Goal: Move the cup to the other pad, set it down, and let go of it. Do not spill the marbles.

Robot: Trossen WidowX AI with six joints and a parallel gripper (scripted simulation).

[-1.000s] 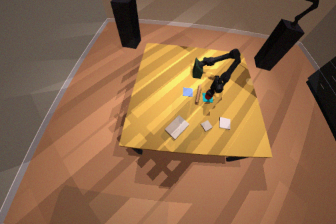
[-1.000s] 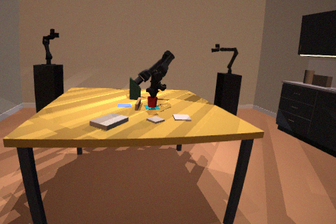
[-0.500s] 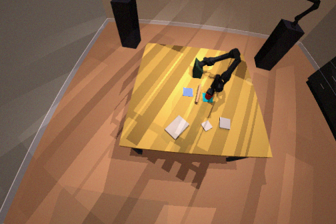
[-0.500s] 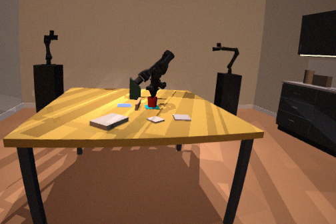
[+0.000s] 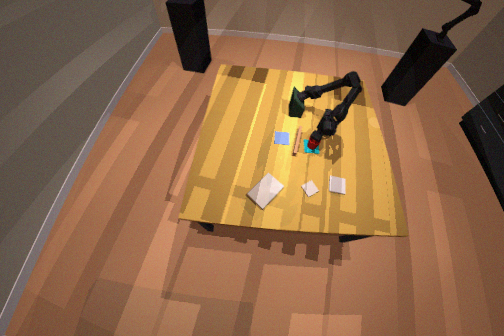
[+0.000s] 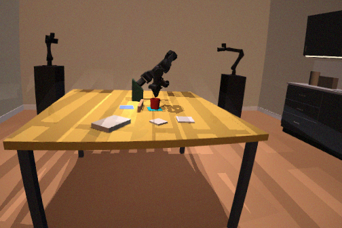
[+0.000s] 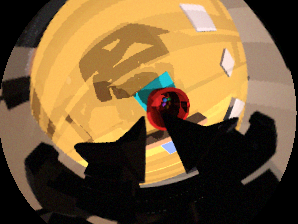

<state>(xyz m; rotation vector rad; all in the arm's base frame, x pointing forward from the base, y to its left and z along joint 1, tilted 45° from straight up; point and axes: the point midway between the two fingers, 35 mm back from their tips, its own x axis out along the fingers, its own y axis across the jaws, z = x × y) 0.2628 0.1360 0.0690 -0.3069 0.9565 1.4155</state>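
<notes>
Now: the red cup 30 mm ahead of my gripper tip, 10 mm to the right of it and 40 mm below it. The rest, counted from my gripper tip: wooden stick: 20 mm ahead, 110 mm to the right, 70 mm below; light blue pad: 20 mm ahead, 210 mm to the right, 90 mm below; teal pad: 30 mm ahead, 10 mm to the right, 90 mm below.
</notes>
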